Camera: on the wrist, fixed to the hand. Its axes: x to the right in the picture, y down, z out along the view.
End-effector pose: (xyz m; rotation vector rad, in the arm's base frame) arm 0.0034 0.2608 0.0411 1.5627 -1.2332 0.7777
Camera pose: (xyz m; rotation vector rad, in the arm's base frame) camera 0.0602 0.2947 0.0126 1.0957 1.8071 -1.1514
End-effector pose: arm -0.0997 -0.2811 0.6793 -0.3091 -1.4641 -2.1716
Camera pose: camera -0.1126 -0.2809 0.6084 -1.3313 0.0837 0.5078
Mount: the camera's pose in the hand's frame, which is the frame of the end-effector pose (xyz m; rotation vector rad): -0.0209 -0.0635 -0.0268 0.0853 -0.2961 3.0227
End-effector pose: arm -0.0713 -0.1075 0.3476 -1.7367 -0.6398 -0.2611
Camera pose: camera -0.1188 -0.1297 0.3969 -0.8869 1.9319 1.9251
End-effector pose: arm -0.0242 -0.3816 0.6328 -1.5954 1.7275 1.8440
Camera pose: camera 0.0447 -0.3714 0.6147 -1.4457 -1.3533 -0.3416
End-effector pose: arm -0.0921 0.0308 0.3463 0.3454 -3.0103 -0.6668
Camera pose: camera -0.0563 -0.0316 0.3441 -2.8640 -0.4934 0.0722
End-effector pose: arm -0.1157 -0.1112 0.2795 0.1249 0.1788 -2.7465
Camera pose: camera -0.1190 -0.0414 0.2622 -0.0487 -0.1748 0.2696
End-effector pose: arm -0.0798 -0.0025 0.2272 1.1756 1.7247 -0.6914
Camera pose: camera -0.1453 -0.0137 0.2550 1.8189 -1.2634 0.9575
